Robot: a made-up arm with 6 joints. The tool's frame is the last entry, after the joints. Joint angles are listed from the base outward. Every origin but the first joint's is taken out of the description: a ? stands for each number. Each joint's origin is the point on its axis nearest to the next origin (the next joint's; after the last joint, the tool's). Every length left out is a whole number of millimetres.
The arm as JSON. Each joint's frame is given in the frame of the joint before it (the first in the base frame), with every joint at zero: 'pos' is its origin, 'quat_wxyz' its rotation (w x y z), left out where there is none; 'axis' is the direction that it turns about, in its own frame. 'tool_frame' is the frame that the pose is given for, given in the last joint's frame.
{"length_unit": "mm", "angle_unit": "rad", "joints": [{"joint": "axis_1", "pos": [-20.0, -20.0, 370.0], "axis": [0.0, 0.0, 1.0]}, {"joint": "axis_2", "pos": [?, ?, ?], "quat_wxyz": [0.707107, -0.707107, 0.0, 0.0], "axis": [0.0, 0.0, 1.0]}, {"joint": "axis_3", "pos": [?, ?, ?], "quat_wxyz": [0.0, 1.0, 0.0, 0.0], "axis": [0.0, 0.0, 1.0]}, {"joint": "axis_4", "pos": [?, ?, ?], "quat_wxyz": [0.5, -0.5, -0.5, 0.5], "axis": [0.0, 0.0, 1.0]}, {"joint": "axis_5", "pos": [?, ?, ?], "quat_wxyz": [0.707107, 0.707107, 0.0, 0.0], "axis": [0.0, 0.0, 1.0]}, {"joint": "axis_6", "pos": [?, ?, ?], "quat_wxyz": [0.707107, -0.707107, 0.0, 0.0], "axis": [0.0, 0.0, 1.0]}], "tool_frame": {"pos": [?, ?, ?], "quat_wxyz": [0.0, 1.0, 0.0, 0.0]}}
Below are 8 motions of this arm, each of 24 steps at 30 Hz.
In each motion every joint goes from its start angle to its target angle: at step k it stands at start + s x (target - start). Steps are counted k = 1, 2, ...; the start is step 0. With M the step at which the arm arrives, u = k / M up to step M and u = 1 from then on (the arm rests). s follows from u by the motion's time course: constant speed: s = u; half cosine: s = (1 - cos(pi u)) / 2; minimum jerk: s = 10 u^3 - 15 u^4 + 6 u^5.
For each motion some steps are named. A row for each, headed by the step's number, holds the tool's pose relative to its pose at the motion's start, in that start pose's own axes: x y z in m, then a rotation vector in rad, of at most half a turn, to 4 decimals.
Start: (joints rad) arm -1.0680 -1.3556 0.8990 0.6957 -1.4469 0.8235
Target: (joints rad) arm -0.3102 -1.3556 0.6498 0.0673 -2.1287 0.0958
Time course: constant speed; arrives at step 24
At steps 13, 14, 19, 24:
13: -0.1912 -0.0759 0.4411 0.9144 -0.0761 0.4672
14: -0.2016 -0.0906 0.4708 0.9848 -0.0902 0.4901
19: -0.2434 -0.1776 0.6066 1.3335 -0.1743 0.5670
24: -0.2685 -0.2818 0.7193 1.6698 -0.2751 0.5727

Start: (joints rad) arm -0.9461 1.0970 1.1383 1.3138 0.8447 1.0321
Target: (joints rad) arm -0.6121 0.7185 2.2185 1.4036 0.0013 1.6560
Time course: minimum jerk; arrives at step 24
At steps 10, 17, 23, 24:
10: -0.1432 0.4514 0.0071 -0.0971 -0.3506 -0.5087
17: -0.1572 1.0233 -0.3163 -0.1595 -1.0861 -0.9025
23: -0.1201 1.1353 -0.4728 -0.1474 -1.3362 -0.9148
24: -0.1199 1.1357 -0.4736 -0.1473 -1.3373 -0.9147

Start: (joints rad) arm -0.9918 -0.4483 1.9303 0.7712 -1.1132 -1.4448
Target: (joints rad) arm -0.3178 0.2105 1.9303 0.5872 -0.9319 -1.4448
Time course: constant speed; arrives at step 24
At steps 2, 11, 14, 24:
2: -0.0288 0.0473 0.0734 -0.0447 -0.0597 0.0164
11: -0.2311 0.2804 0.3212 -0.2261 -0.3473 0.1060
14: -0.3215 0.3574 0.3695 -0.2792 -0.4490 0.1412
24: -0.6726 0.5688 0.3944 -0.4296 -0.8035 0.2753

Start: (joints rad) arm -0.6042 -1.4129 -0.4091 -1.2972 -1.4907 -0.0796
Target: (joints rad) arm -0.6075 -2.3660 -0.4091 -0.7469 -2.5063 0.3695
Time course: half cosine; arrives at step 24
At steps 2, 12, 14, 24:
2: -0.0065 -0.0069 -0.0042 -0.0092 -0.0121 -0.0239
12: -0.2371 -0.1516 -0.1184 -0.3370 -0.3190 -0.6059
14: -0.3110 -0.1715 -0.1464 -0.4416 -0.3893 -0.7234
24: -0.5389 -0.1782 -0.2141 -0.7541 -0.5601 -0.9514

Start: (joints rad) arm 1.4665 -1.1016 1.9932 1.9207 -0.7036 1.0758
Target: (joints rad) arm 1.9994 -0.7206 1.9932 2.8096 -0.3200 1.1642
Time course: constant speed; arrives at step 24
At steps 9, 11, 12, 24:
9: 0.1914 -0.2007 0.0420 -0.0359 0.0163 -0.4132
11: 0.2338 -0.2502 0.0435 -0.0458 0.0363 -0.5036
12: 0.2549 -0.2754 0.0430 -0.0510 0.0484 -0.5483
24: 0.4921 -0.5938 -0.0322 -0.1367 0.2968 -1.0448

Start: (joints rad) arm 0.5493 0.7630 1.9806 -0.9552 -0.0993 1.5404
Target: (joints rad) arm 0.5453 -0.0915 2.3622 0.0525 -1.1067 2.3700
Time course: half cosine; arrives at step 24
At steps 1, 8, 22, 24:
1: 0.0051 0.0041 0.0011 0.0014 0.0038 -0.0083
8: 0.3069 0.2349 0.0046 0.0279 0.1699 -0.5019
22: 1.0571 0.7039 -0.6012 -0.2211 -0.1103 -1.7853
24: 1.0680 0.7088 -0.6232 -0.2269 -0.1305 -1.8042

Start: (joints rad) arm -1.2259 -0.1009 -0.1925 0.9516 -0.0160 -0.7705
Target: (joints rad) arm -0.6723 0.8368 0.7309 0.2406 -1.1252 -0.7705
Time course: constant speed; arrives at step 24
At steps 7, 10, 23, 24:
7: -0.0010 -0.1095 0.1618 -0.0403 -0.2454 0.1696
10: -0.0142 -0.1762 0.2237 -0.0440 -0.3706 0.2253
23: -0.1535 -0.5699 0.3837 0.0149 -1.0103 0.2962
24: -0.1693 -0.6045 0.3866 0.0233 -1.0635 0.2881

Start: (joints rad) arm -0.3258 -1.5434 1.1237 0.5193 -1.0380 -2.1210
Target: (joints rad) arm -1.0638 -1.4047 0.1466 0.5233 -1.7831 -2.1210
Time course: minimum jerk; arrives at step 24
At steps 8, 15, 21, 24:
8: -0.1976 0.1564 0.0797 -0.2623 0.1355 -0.2438
15: -0.4000 0.6513 0.2089 -0.7434 0.7357 -0.8114
21: -0.3477 0.8722 0.2400 -0.8822 1.1708 -1.0281
24: -0.3417 0.8840 0.2411 -0.8883 1.2004 -1.0389

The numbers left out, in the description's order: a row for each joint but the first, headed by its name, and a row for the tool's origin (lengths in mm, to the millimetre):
axis_2: 30.0 -40.0 0.0
axis_3: -10.0 -540.0 0.0
axis_4: 720.0 20.0 0.0
axis_5: 10.0 -180.0 0.0
axis_6: 30.0 -50.0 0.0
tool: -20.0 0.0 0.0

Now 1 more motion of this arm.
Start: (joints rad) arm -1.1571 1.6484 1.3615 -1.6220 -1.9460 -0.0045
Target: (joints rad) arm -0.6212 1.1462 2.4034 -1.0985 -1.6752 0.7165
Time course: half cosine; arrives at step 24
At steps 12, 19, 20, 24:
12: -0.0300 -0.6374 0.3591 -0.4372 -0.1653 -1.0376
19: -0.3894 -1.0123 0.6253 -0.5446 -0.2060 -1.9546
20: -0.4337 -1.0362 0.6411 -0.5432 -0.1995 -2.0402
24: -0.5185 -1.0749 0.6649 -0.5356 -0.1811 -2.1979

